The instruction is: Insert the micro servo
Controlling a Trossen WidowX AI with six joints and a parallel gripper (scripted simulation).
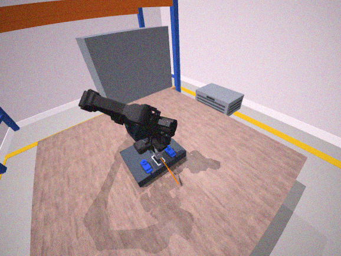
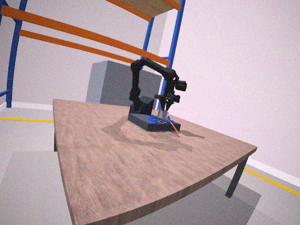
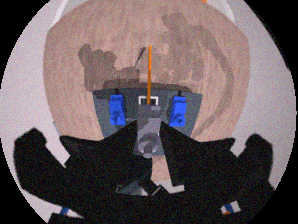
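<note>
Now: the dark grey deck 12 cm behind my gripper tip, 10 cm below it and 2 cm to the left of it.
</note>
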